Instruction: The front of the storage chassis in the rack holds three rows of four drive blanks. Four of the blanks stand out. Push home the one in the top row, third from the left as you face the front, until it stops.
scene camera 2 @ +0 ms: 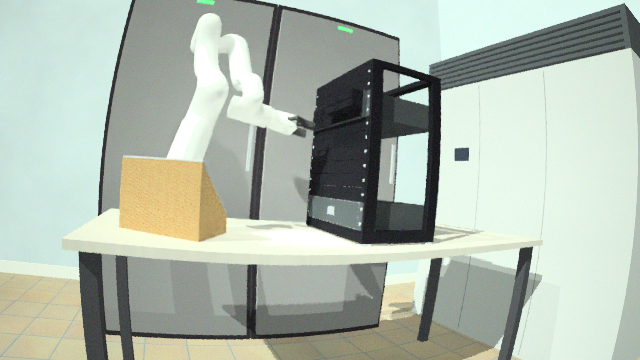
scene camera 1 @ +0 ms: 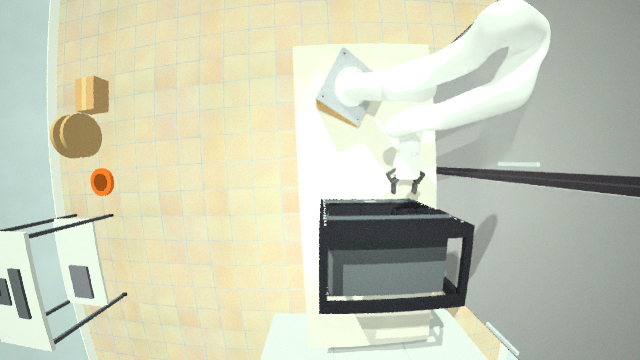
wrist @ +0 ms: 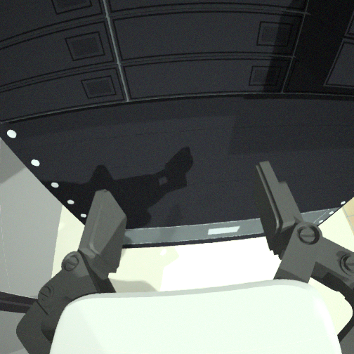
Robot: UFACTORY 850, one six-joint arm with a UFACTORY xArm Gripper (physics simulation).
In view: my gripper [scene camera 1: 403,193] and a black rack [scene camera 2: 352,115].
The black rack also shows in scene camera 1 [scene camera 1: 367,247] and in the wrist view [wrist: 170,113]. My gripper also shows in scene camera 2 [scene camera 2: 310,130].
